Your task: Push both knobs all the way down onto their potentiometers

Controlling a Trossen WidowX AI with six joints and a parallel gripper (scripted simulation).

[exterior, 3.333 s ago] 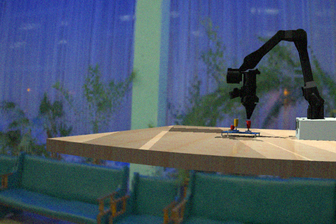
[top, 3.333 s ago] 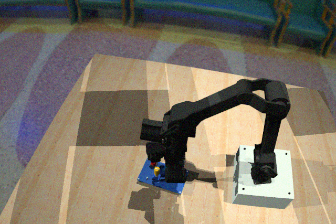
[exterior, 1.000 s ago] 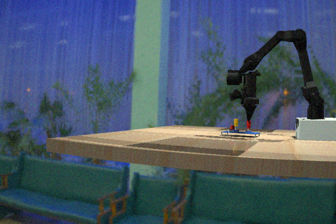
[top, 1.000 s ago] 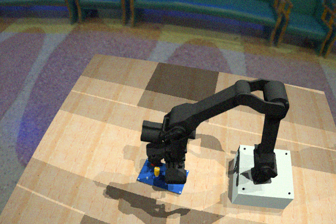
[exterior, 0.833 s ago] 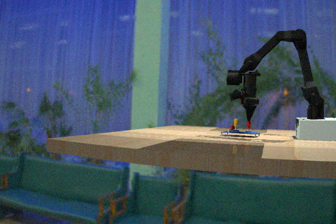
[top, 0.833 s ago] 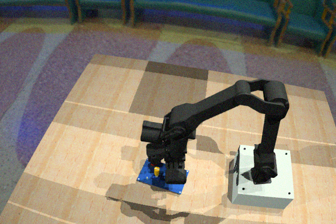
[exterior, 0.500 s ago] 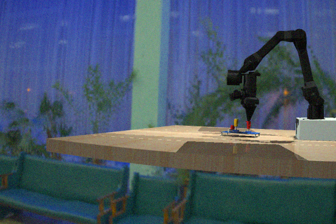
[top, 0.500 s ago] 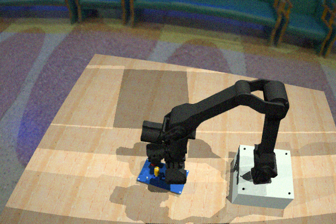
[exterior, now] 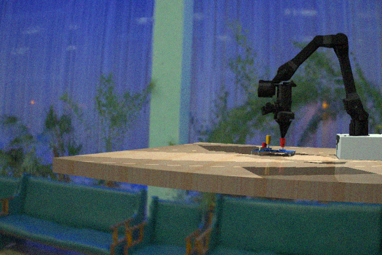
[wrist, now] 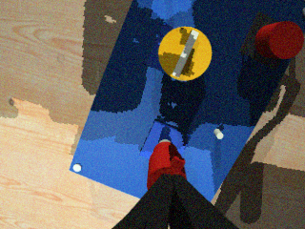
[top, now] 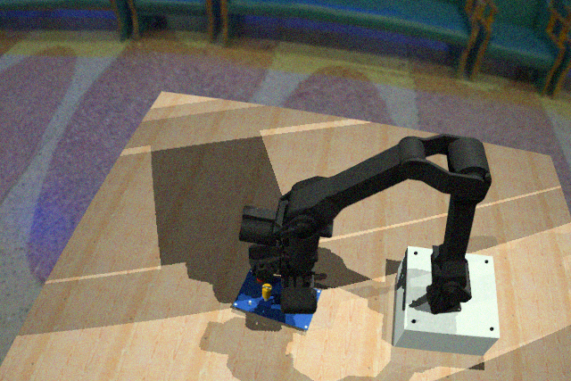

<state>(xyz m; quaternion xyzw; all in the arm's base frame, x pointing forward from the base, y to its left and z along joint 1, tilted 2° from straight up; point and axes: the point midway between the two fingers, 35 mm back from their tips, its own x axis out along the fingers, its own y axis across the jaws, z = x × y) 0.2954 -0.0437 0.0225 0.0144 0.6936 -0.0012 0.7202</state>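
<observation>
My gripper tip is now 5 cm short of the yellow knob. From my gripper tip the other things lie so: red knob 1 cm below.
</observation>
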